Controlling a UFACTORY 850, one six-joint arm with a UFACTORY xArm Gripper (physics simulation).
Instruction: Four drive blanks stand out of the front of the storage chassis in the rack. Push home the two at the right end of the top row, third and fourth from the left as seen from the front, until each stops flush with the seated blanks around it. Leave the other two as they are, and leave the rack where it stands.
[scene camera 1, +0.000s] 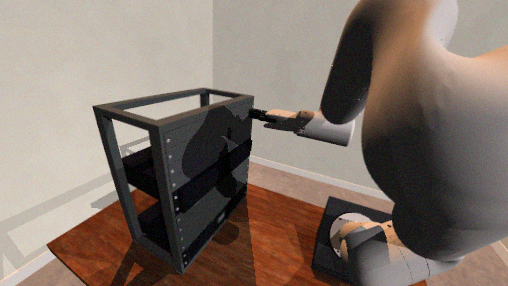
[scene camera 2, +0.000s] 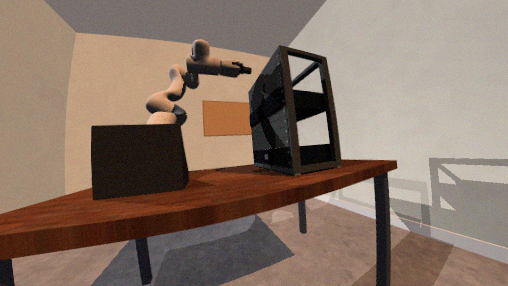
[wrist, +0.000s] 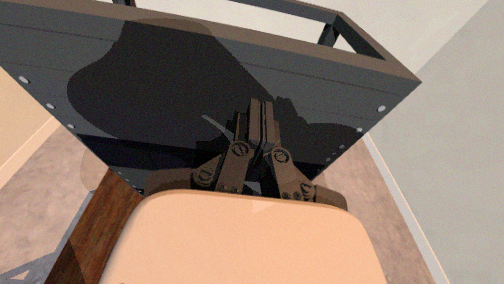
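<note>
The rack (scene camera 1: 168, 190) (scene camera 2: 290, 100) (wrist: 300, 54) is a dark open frame standing upright on the table. The storage chassis (scene camera 1: 200, 188) (scene camera 2: 311, 104) (wrist: 125, 151) is the dark blue-black band across its front, below plain grey panels. Shadow covers much of it; single drive blanks, and how far any stands out, cannot be told. My gripper (scene camera 1: 252, 113) (scene camera 2: 250, 70) (wrist: 256, 114) is shut and empty. It points at the rack's front, towards its right end, level with the upper panels and higher than the chassis. In the wrist view its fingers hide part of the chassis's right half.
The wooden table (scene camera 1: 280, 225) (scene camera 2: 215, 210) (wrist: 100, 225) carries the rack and the arm's dark base block (scene camera 1: 325, 240) (scene camera 2: 137, 162). Pale screw heads line both front edges of the rack. The rack's upper right corner shows near the gripper in the wrist view. Walls stand behind.
</note>
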